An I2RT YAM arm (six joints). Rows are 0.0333 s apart.
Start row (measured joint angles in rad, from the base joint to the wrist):
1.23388, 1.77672, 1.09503, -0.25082, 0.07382, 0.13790
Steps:
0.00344, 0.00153, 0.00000, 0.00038, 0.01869, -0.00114
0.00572, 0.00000, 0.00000, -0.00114, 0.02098, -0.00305
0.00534, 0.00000, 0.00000, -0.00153, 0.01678, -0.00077
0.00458, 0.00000, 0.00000, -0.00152, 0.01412, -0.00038
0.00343, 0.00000, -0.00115, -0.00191, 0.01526, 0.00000
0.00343, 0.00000, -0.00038, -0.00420, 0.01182, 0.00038
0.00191, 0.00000, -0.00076, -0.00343, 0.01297, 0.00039
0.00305, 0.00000, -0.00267, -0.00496, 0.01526, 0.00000
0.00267, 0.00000, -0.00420, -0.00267, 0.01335, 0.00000
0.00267, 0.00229, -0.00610, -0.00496, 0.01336, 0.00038
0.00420, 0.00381, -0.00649, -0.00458, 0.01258, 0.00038
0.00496, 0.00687, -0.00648, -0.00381, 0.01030, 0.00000
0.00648, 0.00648, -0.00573, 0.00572, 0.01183, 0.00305
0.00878, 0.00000, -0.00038, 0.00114, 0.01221, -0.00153
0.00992, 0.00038, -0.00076, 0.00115, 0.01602, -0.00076
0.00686, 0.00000, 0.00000, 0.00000, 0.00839, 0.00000
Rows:
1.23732, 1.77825, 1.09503, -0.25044, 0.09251, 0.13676
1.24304, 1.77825, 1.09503, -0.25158, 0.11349, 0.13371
1.24838, 1.77825, 1.09503, -0.25311, 0.13027, 0.13294
1.25296, 1.77825, 1.09503, -0.25463, 0.14439, 0.13256
1.25639, 1.77825, 1.09388, -0.25654, 0.15965, 0.13256
1.25982, 1.77825, 1.09350, -0.26074, 0.17147, 0.13294
1.26173, 1.77825, 1.09274, -0.26417, 0.18444, 0.13333
1.26478, 1.77825, 1.09007, -0.26913, 0.19970, 0.13333
1.26745, 1.77825, 1.08587, -0.27180, 0.21305, 0.13333
1.27012, 1.78054, 1.07977, -0.27676, 0.22641, 0.13371
1.27432, 1.78435, 1.07328, -0.28134, 0.23899, 0.13409
1.27928, 1.79122, 1.06680, -0.28515, 0.24929, 0.13409
1.28576, 1.79770, 1.06107, -0.27943, 0.26112, 0.13714
1.29454, 1.79770, 1.06069, -0.27829, 0.27333, 0.13561
1.30446, 1.79808, 1.05993, -0.27714, 0.28935, 0.13485
1.31132, 1.79808, 1.05993, -0.27714, 0.29774, 0.13485

